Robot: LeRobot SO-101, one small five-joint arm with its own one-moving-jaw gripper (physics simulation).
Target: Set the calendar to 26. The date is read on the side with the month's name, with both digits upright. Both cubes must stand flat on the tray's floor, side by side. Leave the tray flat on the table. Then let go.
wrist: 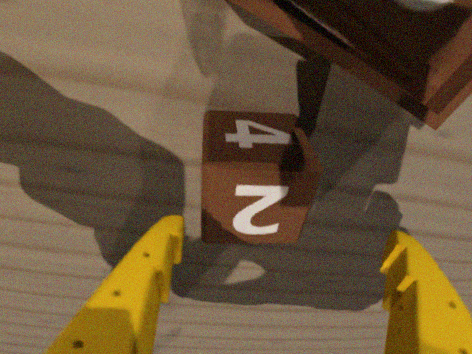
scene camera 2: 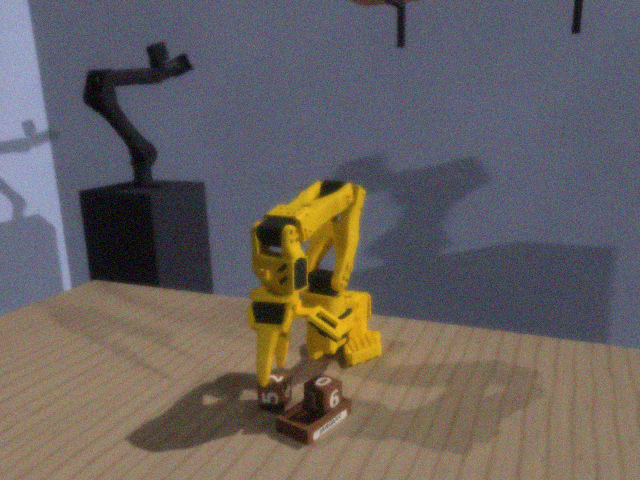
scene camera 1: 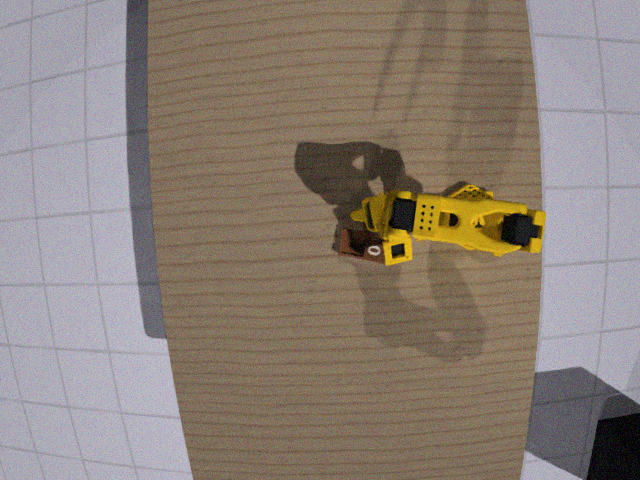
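Observation:
The loose brown cube (scene camera 2: pixel 273 397) (wrist: pixel 257 200) stands flat on the table beside the tray, 2 on top; its 5 shows in scene view 2, its 4 in the wrist view. The tray (scene camera 1: pixel 342 244) (scene camera 2: pixel 290 428) (wrist: pixel 452 70) lies flat, its month label (scene camera 2: pixel 330 424) blurred. A second cube (scene camera 1: pixel 373 250) (scene camera 2: pixel 323 395) stands in the tray's right half as seen from the label side, 0 on top and an upright 6 on the label side. My gripper (scene camera 2: pixel 272 375) (wrist: pixel 287 227) is open above the loose cube, which shows between and past the jaws. The arm hides this cube in scene view 1.
The yellow arm (scene camera 1: pixel 465 222) (scene camera 2: pixel 330 206) reaches over the wooden table (scene camera 1: pixel 248 335) (scene camera 2: pixel 155 330) from its right edge in scene view 1. The tray is close to the loose cube, at upper right in the wrist view. A dark arm on a black pedestal (scene camera 2: pixel 149 237) stands behind the table.

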